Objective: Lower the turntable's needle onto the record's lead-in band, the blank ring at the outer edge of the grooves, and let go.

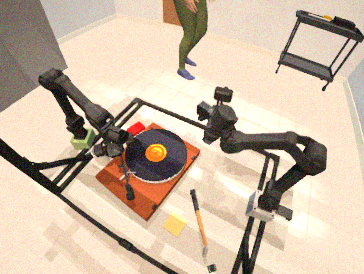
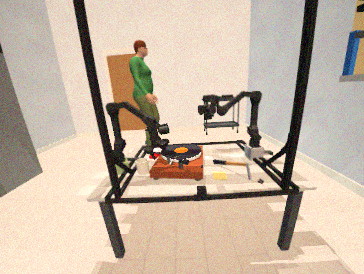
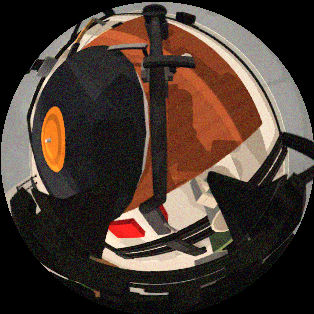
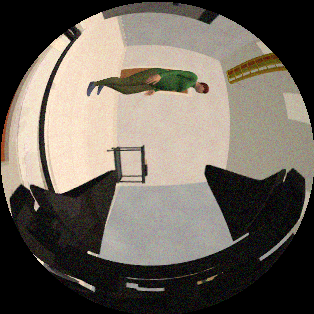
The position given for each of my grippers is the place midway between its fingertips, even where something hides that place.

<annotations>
My left gripper [image 3: 164,178] is open and touches a black record. My right gripper [image 4: 161,172] is open, holding nothing.
</annotations>
